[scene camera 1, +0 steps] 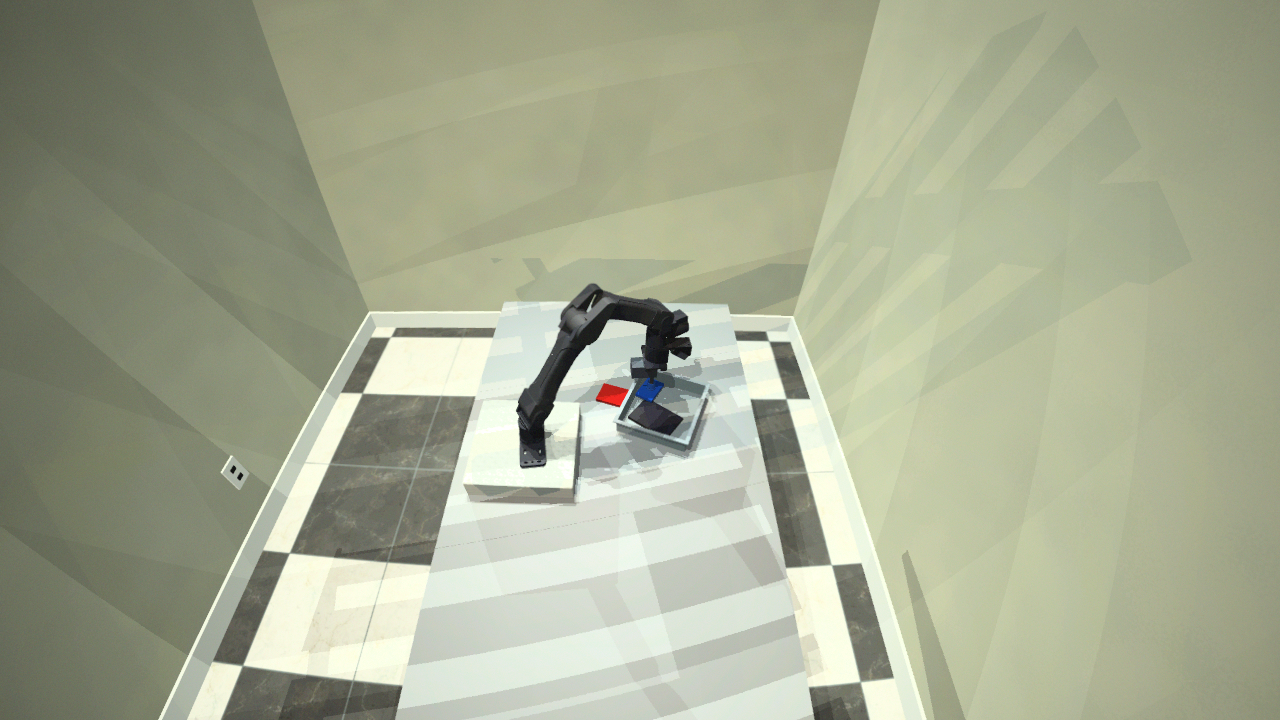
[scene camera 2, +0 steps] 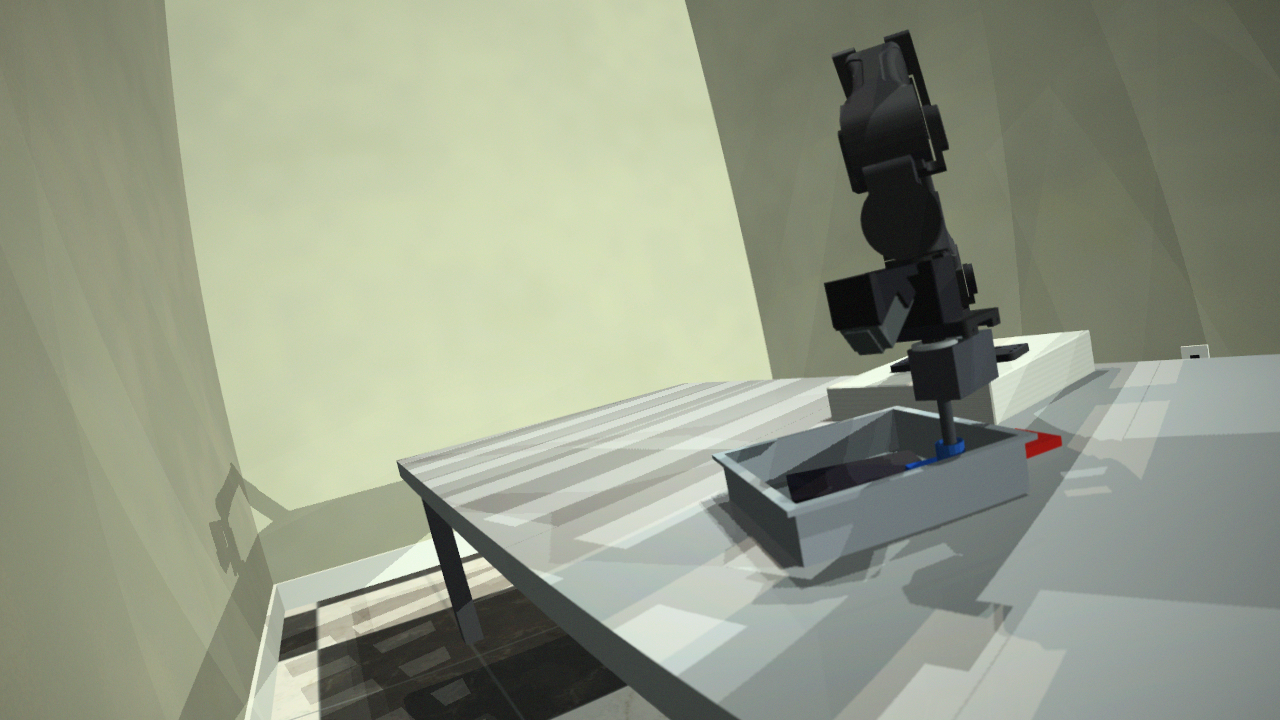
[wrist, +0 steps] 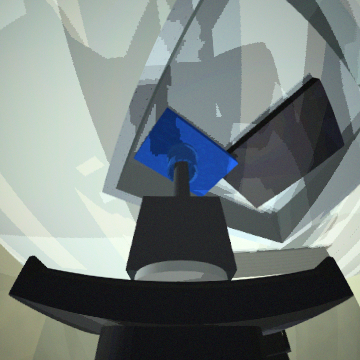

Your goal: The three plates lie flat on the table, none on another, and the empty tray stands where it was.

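My suction cup sits on the top face of the blue plate and holds it at about rim height over the grey tray's end nearest the arm's base. A black plate lies in the tray's other half and seems tilted against a wall. The red plate lies flat on the table just outside the tray, on the side towards the base.
The arm stands on a white block next to the tray. The striped table runs long towards the near side; its edge and a leg show in the second scene view.
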